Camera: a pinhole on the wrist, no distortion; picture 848 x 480 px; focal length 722.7 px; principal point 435.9 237.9 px. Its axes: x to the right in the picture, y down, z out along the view. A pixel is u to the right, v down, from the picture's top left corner.
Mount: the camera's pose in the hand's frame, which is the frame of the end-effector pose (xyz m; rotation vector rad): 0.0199 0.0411 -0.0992 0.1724 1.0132 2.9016
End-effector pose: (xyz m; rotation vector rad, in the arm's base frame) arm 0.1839 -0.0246 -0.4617 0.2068 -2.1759 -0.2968
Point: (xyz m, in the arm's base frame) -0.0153 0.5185 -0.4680
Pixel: 596.2 21.5
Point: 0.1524 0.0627 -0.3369
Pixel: 48.9 90.0
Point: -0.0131 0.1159 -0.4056
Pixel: 256.9 394.8
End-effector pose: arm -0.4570 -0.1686 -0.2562 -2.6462 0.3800 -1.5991
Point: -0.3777 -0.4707 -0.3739
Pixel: 571.8 158.2
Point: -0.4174 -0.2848 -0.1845
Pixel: 47.2 382.4
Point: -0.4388 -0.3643 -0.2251
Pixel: 304.4 99.0
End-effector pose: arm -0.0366 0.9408 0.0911 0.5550 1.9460 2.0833
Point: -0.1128 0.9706 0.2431
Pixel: 148.6 149.9
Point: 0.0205 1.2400 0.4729
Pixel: 392.4 245.9
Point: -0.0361 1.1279 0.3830
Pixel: 349.9 221.0
